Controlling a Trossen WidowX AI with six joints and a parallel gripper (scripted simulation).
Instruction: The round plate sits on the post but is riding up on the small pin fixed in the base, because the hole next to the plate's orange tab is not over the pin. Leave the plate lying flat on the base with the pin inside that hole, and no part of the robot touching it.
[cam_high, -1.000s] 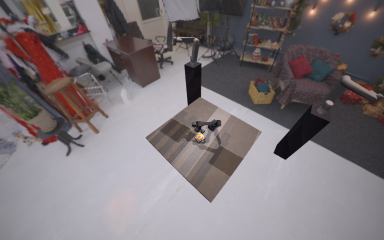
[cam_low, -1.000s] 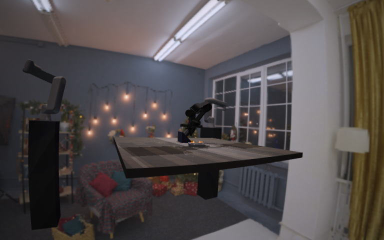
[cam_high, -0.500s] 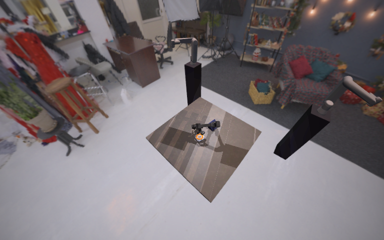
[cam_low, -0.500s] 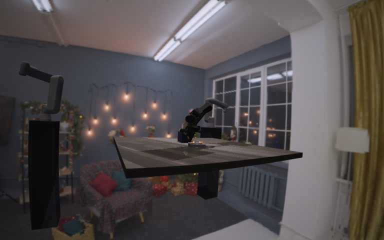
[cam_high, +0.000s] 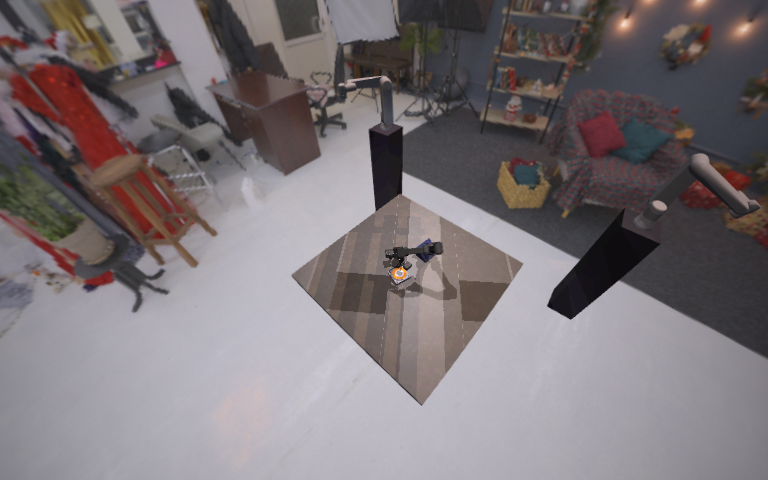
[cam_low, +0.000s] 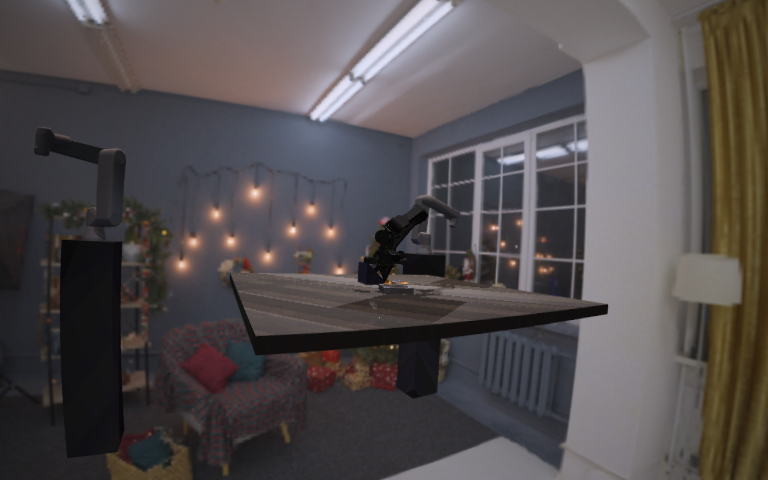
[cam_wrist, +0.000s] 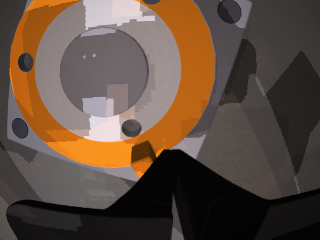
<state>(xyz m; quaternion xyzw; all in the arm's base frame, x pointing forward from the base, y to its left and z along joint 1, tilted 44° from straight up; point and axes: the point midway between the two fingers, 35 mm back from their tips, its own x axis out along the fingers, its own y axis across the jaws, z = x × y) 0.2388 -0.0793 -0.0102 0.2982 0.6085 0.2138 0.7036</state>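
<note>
Right now my gripper tip is 2 cm short of the round plate and 2 cm to the right of it. Also, from my gripper tip: square grey base: 4 cm ahead, 3 cm to the left, 2 cm below.
</note>
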